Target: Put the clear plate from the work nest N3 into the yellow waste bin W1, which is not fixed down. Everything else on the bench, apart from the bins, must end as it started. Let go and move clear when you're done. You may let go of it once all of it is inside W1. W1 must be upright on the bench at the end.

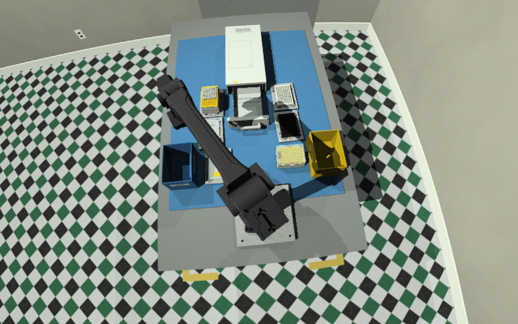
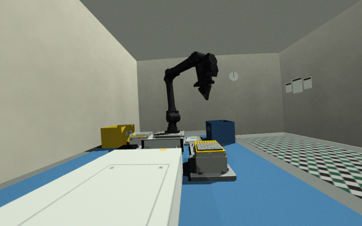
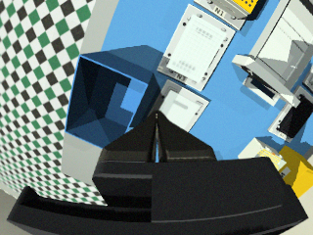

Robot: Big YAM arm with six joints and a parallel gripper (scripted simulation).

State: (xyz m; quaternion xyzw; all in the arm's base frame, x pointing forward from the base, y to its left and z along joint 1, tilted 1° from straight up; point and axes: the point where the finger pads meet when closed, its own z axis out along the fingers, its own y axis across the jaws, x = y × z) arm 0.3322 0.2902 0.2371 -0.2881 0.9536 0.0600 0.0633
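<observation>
Now: hand 240 mm above the clear plate, 90 mm short of it and 30 mm to the left of it. From my hand the other things lie so: lidded plate 240 mm below, 90 mm to the right, 80 mm behind; then blue bin 220 mm below, 110 mm behind, 70 mm to the left; then grey nest 250 mm below, 90 mm ahead, 30 mm to the right.
</observation>
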